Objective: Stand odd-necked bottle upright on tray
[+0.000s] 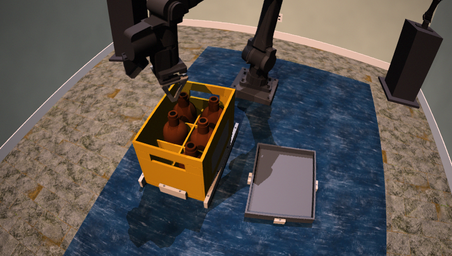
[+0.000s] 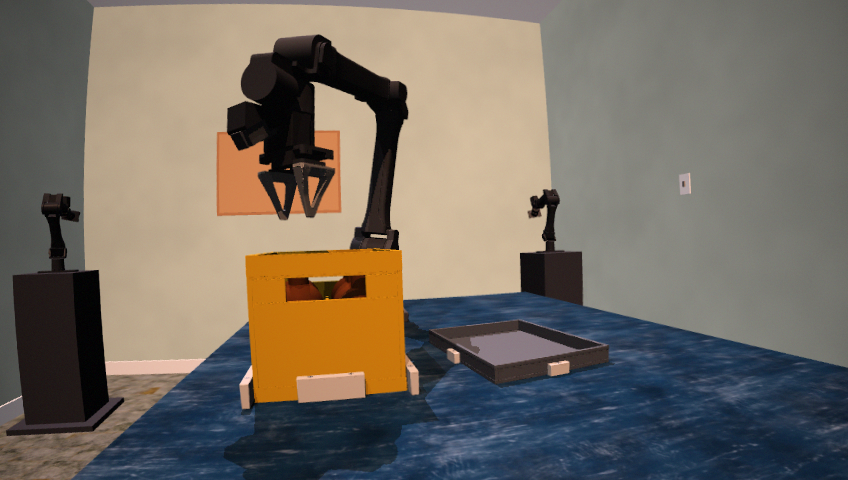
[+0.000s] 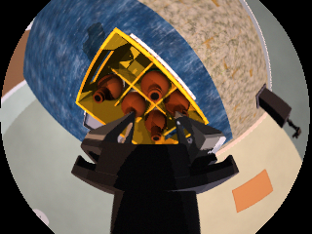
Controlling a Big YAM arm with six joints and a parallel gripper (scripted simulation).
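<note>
The orange crate lies 40 mm to the left of my hand and 150 mm below it. From my hand the other things lie so: dark grey tray: 50 mm ahead, 320 mm to the left, 220 mm below.
</note>
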